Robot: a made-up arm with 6 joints.
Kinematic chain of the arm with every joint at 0, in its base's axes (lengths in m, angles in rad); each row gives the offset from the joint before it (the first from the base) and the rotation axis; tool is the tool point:
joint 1: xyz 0 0 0.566 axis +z
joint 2: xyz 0 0 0 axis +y
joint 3: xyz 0 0 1.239 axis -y
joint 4: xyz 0 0 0 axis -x
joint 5: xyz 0.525 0 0 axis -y
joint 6: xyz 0 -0.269 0 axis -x
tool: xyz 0 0 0
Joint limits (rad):
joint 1: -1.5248..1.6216
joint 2: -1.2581..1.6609
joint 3: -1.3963..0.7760
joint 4: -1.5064..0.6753
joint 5: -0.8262..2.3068
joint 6: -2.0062..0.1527
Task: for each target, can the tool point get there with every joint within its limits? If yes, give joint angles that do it. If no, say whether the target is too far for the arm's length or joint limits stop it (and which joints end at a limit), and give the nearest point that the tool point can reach.
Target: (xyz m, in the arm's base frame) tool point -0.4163 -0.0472 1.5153
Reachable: yes | joints -0.5669 -0.7575 -0.7680 0.2045 0.0086 -0.8334
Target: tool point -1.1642 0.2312 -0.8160
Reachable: no: joint limits stop it (at a limit: joint 2, joint 3, joint 4) | nearest point -0.6828 0.1356 0.6089 | short by 1.507 m
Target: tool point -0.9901 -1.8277 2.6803
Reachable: no: too far | nearest point -0.5872 -1.0839 1.8199 | short by 1.207 m
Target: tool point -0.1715 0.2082 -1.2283
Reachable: no: joint limits stop it (at a limit: joint 1, joint 2, joint 4) | nearest point -0.0299 0.9286 -0.0501 | short by 1.388 m
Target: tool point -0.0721 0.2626 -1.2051
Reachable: no: joint limits stop it (at a limit: joint 1, joint 2, joint 4) | nearest point -0.0303 0.9365 -0.0548 | short by 1.334 m
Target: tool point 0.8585 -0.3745 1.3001
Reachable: yes | joints -0.3306 0.4193 0.1291 -1.2862 1.6370 -1.6104
